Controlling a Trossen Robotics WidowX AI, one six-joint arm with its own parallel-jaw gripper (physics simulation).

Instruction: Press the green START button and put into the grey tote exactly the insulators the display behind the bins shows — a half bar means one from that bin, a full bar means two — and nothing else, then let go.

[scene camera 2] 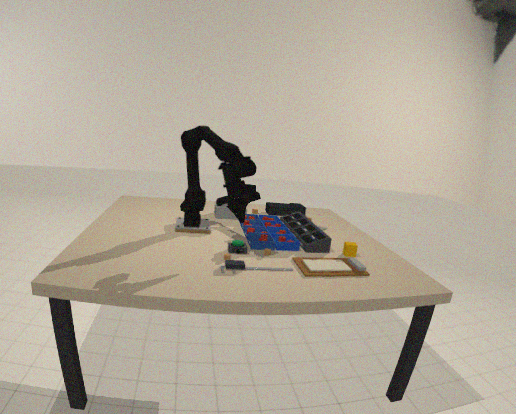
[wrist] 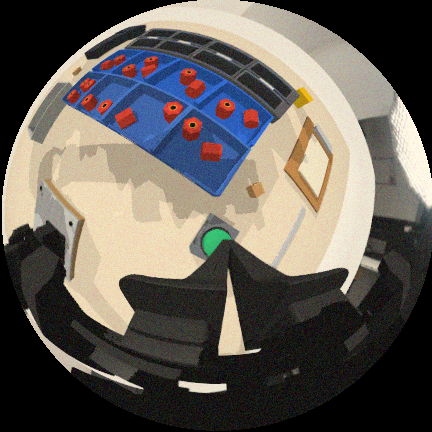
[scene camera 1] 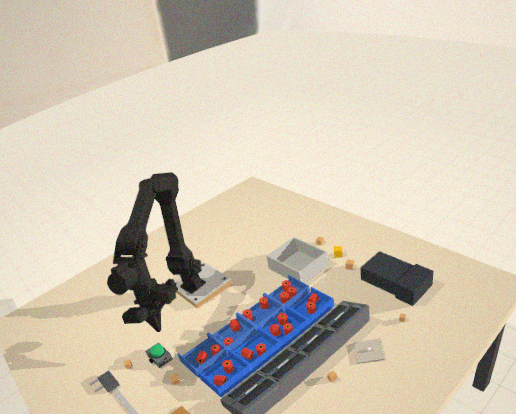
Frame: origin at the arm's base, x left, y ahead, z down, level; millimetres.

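Where they show: gripper, fingertip midpoint: (scene camera 2: pixel 242 222) (wrist: pixel 226 244) (scene camera 1: pixel 159 331); arm's base at its link origin: (scene camera 2: pixel 191 224) (wrist: pixel 54 242) (scene camera 1: pixel 193 284).
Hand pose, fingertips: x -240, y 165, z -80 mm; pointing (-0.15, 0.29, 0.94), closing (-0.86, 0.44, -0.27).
Observation:
Things, the pixels of their top centre, and the offset from my fingertips.
- green START button at its top centre: (wrist: pixel 218 245) (scene camera 1: pixel 156 348) (scene camera 2: pixel 238 240) dy -16, dx -23, dz +61 mm
- grey tote at its top centre: (scene camera 1: pixel 296 253) (scene camera 2: pixel 230 205) dy +49, dx +515, dz +48 mm
- black box at its top centre: (scene camera 1: pixel 396 269) (scene camera 2: pixel 285 204) dy +366, dx +603, dz +46 mm
- caliper-like tool at its top centre: (wrist: pixel 290 256) (scene camera 1: pixel 115 397) (scene camera 2: pixel 258 264) dy +17, dx -202, dz +82 mm
- wood-framed board at its top centre: (wrist: pixel 319 158) (scene camera 2: pixel 331 262) dy +279, dx -186, dz +84 mm
The green START button (scene camera 1: pixel 157 350) (scene camera 2: pixel 237 243) (wrist: pixel 215 241) sits on a dark square base. My gripper (scene camera 1: pixel 159 328) (scene camera 2: pixel 244 220) (wrist: pixel 226 244) is shut and empty, its tips above the table near the button; they overlap the button's edge in the wrist view. The blue bins (scene camera 1: pixel 240 381) (wrist: pixel 185 175) hold red insulators, some upright and some lying. The dark display (scene camera 1: pixel 300 371) (scene camera 2: pixel 317 245) (wrist: pixel 285 111) behind them shows white bars in some cells; their lengths are hard to tell. The grey tote (scene camera 1: pixel 282 268) (scene camera 2: pixel 225 211) (wrist: pixel 49 112) shows no insulator inside in scene camera 1.
A black box (scene camera 1: pixel 395 277) (scene camera 2: pixel 285 208) stands beyond the bins. Small wooden cubes (scene camera 1: pixel 174 378) (wrist: pixel 255 190) lie around. A yellow cube (scene camera 1: pixel 338 251), another yellow cube (scene camera 2: pixel 350 249) (wrist: pixel 303 98), a caliper-like tool (scene camera 1: pixel 108 381) (scene camera 2: pixel 235 265) and a wood-framed board (scene camera 2: pixel 300 267) (wrist: pixel 295 160) are on the table.

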